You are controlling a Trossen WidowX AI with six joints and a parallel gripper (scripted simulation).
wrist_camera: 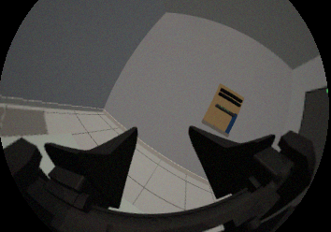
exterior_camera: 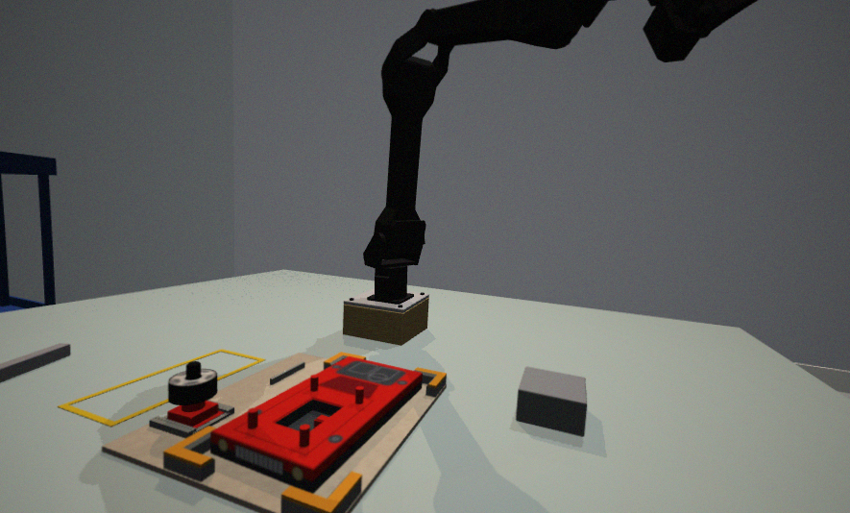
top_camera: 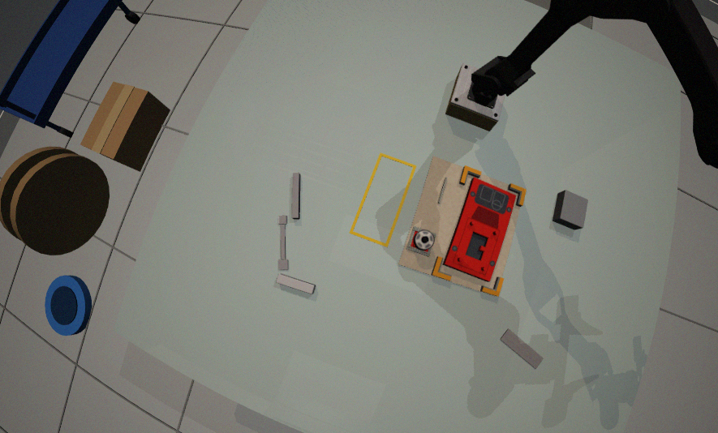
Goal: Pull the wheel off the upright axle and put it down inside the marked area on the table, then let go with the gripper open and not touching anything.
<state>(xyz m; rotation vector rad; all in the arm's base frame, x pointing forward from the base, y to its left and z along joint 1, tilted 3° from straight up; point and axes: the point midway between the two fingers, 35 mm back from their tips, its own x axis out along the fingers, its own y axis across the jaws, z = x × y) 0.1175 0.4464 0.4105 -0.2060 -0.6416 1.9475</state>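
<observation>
My gripper tip is now 50 cm to the left of the dark wheel, 44 cm above it and 24 cm short of it.
</observation>
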